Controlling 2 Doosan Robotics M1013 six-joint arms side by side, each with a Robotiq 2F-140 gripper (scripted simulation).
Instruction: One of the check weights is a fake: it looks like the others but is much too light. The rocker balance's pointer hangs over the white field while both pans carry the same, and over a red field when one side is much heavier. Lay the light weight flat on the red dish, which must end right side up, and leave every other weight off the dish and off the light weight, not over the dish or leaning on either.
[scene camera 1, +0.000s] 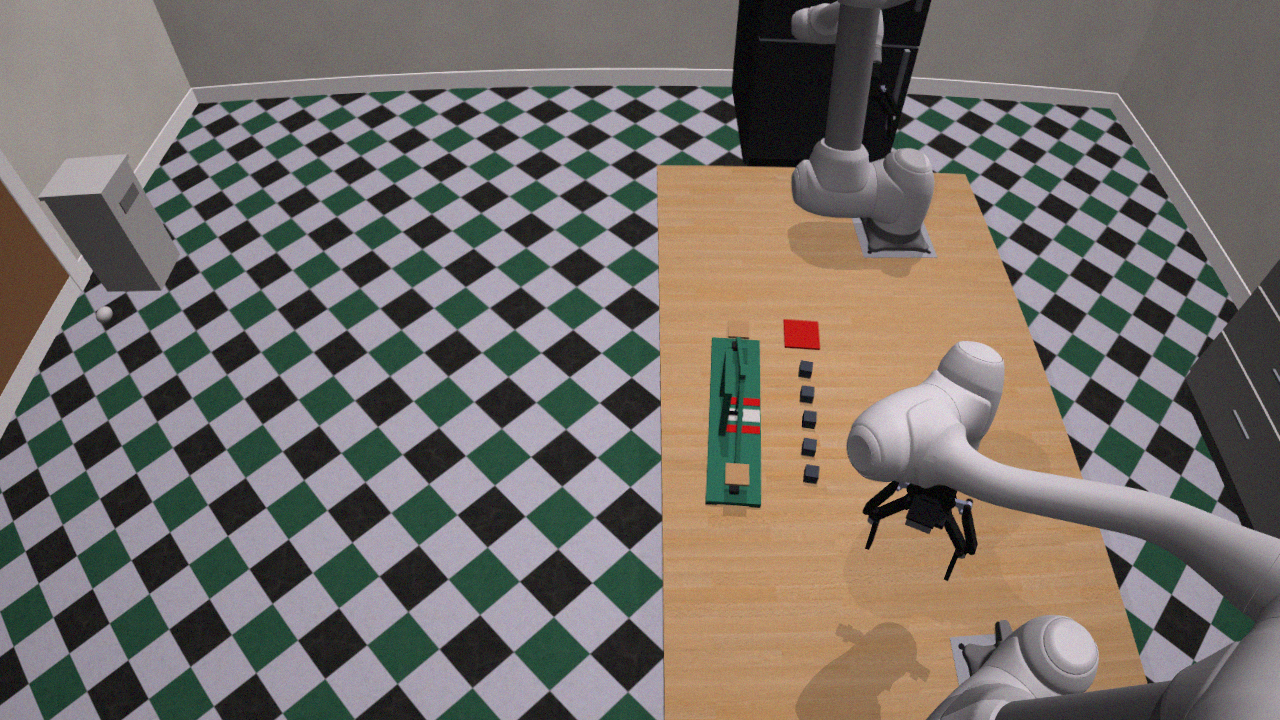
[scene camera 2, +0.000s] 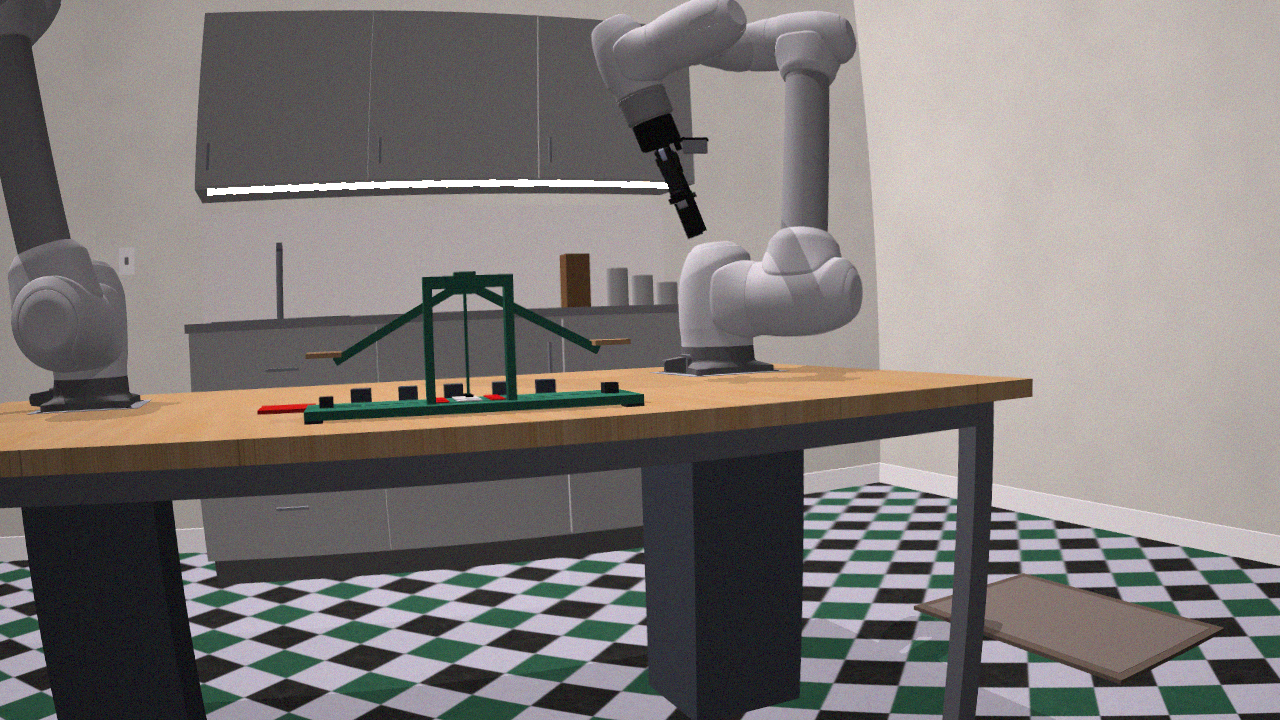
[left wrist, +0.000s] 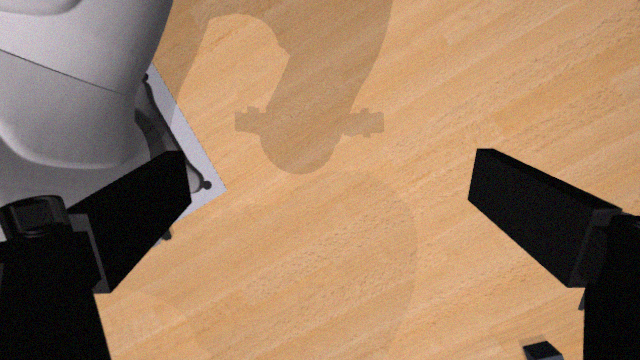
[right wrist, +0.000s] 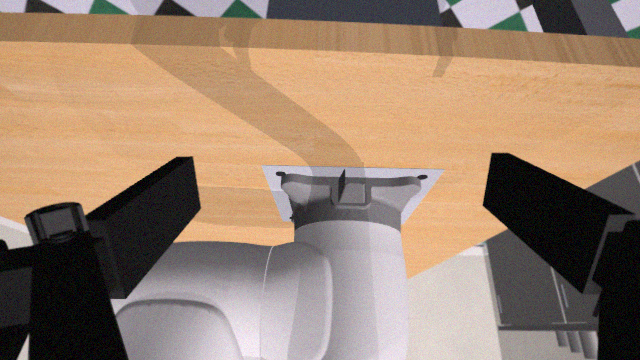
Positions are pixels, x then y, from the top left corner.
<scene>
left gripper: scene camera 1; scene camera 2 697, 234; left wrist
right gripper: scene camera 1 867, 135; right wrist 341, 181; not seen in scene camera 2 (out of frame); not seen in the left wrist view (out of frame)
same spot on left gripper: (left wrist: 112, 229) = (scene camera 1: 953, 555)
</scene>
